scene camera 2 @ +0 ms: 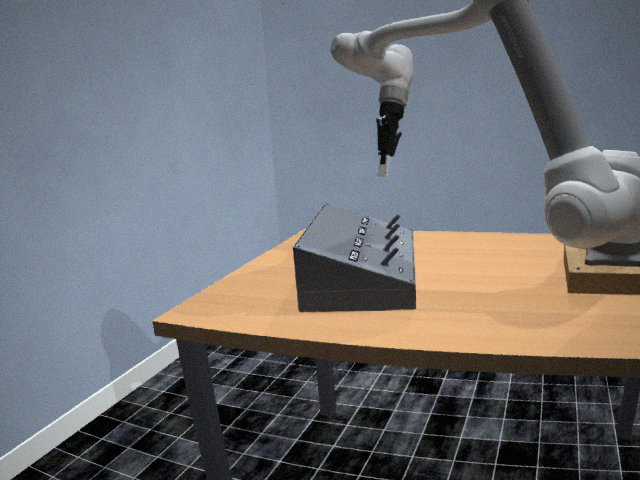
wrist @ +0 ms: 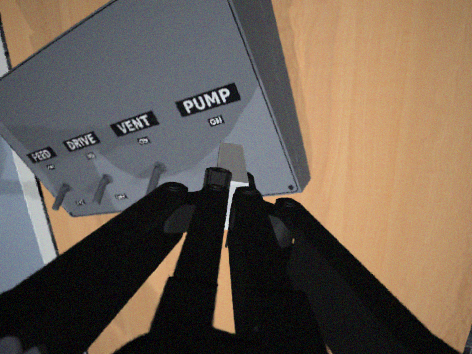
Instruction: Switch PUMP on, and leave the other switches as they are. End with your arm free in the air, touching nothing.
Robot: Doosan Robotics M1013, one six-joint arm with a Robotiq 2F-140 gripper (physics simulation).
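Places are measured from the arm's base along level axes (x ahead, y left, z up), in millimetres.
Where they show: gripper, fingertip midpoint: (scene camera 2: 382, 176) (wrist: 228, 161); arm's base, origin of the base link: (scene camera 2: 616, 256).
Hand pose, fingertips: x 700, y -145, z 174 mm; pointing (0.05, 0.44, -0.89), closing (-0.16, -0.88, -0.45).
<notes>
Things, the pixels of their top centre, and the offset from my fingertips. Level surfaces: height alone.
- PUMP label, middle of its top: (wrist: 204, 101) (scene camera 2: 365, 219) dy +87, dx +30, dz -115 mm
- PUMP lever, middle of its top: (scene camera 2: 393, 214) dy +63, dx -50, dz -102 mm
- VENT lever, middle of its top: (wrist: 144, 186) dy +178, dx -85, dz -102 mm
- DRIVE lever, middle of its top: (wrist: 90, 195) (scene camera 2: 391, 234) dy +292, dx -120, dz -102 mm
- FEED lever, middle of its top: (wrist: 49, 202) (scene camera 2: 390, 247) dy +407, dx -155, dz -102 mm
- wooden table, its level: dz -228 mm
The grey sloped switch box (scene camera 2: 330, 232) (wrist: 165, 65) stands on the table. The PUMP label (scene camera 2: 364, 220) (wrist: 207, 99) is at the right end of the row in the wrist view and the far end in the scene view. The PUMP lever (scene camera 2: 394, 221) leans away from its label, toward the low edge, like the others; the fingers hide it in the wrist view. The VENT lever (wrist: 156, 176), DRIVE lever (wrist: 102, 188) and FEED lever (wrist: 61, 196) lean toward their OFF side. My gripper (scene camera 2: 383, 170) (wrist: 228, 161) is shut and empty, in the air above the box, touching nothing.
The wooden table (scene camera 2: 480, 330) (wrist: 385, 100) carries the box and, at the right, the arm's base block (scene camera 2: 594, 281). Blue walls (scene camera 2: 155, 129) stand behind and to the left of the table.
</notes>
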